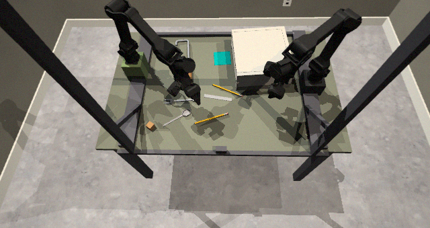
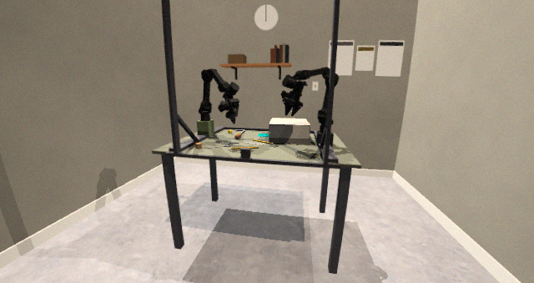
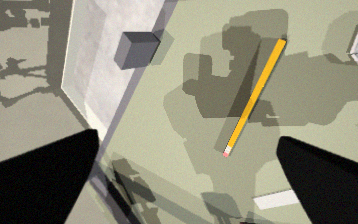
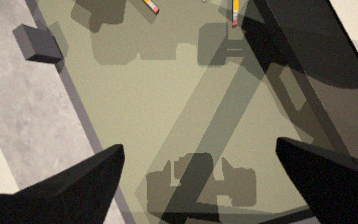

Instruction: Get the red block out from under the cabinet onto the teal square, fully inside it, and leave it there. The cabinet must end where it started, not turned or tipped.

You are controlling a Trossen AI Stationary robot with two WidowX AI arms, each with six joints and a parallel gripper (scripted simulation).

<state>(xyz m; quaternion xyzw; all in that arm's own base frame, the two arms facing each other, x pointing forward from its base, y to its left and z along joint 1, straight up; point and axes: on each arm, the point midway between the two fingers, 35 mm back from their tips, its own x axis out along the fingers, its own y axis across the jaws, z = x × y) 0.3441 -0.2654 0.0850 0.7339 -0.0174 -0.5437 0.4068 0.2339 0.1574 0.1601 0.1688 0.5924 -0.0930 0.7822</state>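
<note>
Now: left hand 21 cm above the grey bar, 12 cm short of it and 9 cm to the left of it. From my left hand the other things lie so: fork: 21 cm below, 10 cm to the left, 8 cm ahead; spoon: 21 cm below, 8 cm to the left; teal square: 39 cm ahead, 21 cm below, 9 cm to the right.
</note>
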